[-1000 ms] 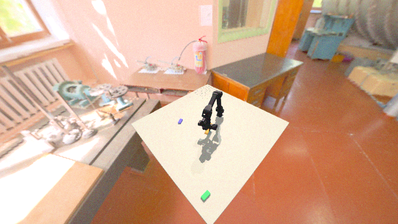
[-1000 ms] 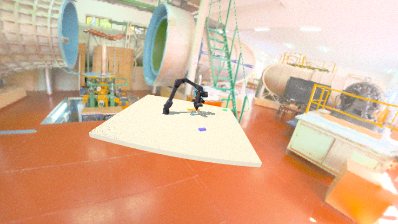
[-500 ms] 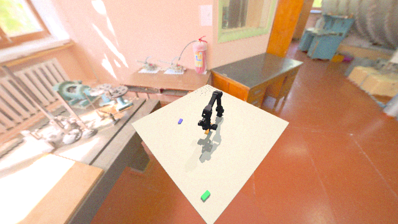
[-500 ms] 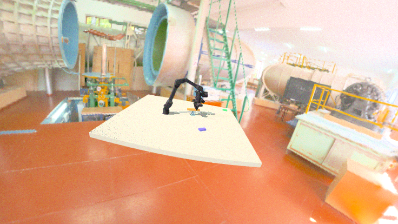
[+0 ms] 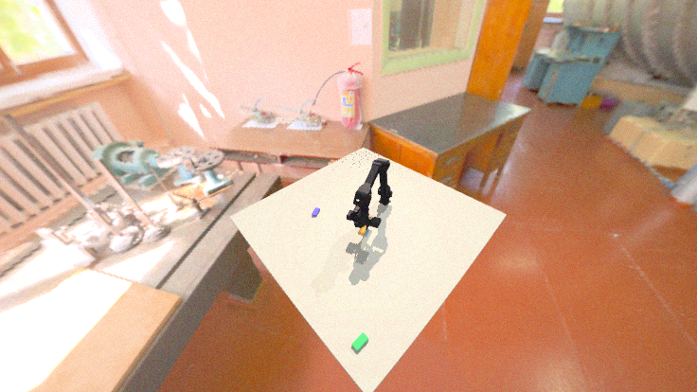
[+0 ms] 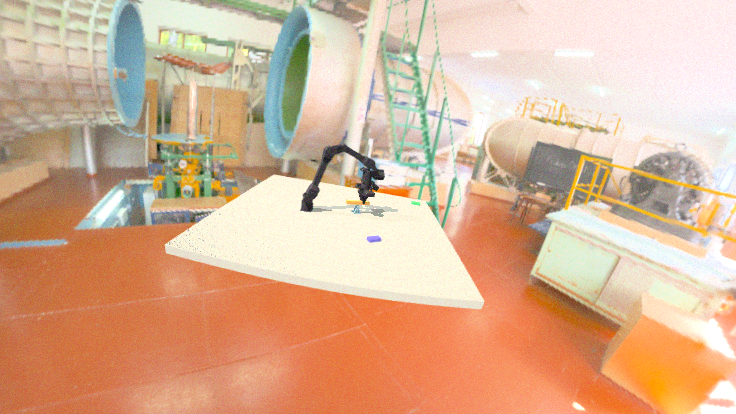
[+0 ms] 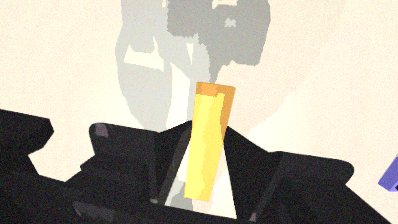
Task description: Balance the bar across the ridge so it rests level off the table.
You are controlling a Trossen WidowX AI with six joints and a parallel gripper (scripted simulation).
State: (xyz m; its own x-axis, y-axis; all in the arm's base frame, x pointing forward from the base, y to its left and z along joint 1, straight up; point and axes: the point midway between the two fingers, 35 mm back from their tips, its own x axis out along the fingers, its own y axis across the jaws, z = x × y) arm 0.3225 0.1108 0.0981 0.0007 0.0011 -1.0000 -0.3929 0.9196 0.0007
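The bar lies 30 mm behind my gripper tip and 10 mm to the right of it. The rest, counted from my gripper tip: purple block 360 mm to the right, 80 mm ahead, 60 mm below; green block 420 mm ahead, 390 mm to the left, 60 mm below.
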